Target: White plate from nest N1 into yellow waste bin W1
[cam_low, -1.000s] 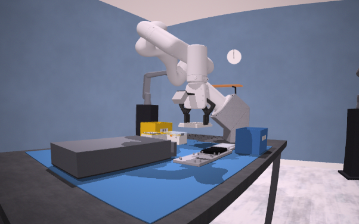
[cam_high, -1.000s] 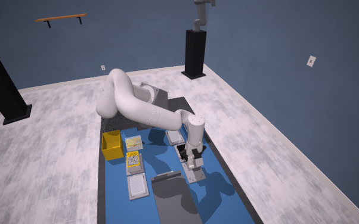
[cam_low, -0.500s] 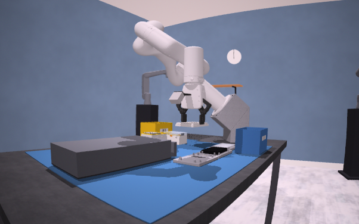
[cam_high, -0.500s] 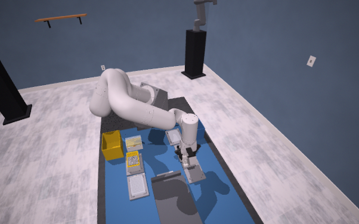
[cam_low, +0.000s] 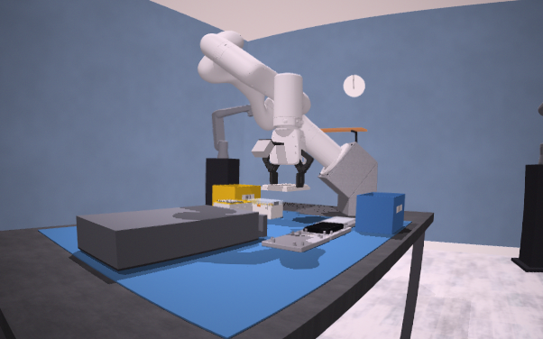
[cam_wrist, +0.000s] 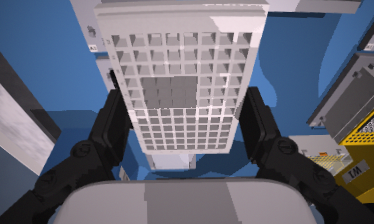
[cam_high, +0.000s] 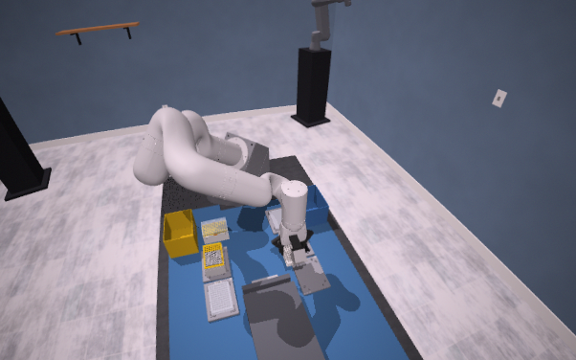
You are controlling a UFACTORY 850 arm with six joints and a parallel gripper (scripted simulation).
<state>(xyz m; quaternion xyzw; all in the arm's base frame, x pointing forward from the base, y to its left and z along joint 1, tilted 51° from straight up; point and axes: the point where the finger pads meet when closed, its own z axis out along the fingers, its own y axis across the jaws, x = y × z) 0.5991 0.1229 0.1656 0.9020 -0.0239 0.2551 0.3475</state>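
My gripper is now 410 mm past the yellow waste bin W1, 360 mm to the left of it and 120 mm above it. The rest, counted from my hand: grey work nest (150 mm below, 60 mm to the left, 60 mm ahead); then white plate (10 mm below); then black plate (140 mm below, 110 mm behind, 100 mm to the left).
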